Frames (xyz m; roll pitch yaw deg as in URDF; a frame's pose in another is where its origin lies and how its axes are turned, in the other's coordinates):
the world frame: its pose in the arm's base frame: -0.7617 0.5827 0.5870 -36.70 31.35 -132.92
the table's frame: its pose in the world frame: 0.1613 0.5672 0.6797 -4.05 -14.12 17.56
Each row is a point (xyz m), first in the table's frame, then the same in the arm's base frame.
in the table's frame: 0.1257 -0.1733 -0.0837
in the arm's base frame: -0.5151 -0.2315 0.6211
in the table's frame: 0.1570 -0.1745 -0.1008
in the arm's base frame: -0.5295 -0.2488 0.5934
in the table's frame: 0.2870 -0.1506 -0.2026
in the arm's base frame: -0.5718 -0.3067 0.4428
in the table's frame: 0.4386 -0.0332 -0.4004
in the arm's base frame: -0.5619 -0.3393 0.1694
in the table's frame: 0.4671 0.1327 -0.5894
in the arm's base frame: -0.4721 -0.2763 -0.0587
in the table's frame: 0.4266 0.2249 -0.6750
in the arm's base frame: -0.4015 -0.2040 -0.1438
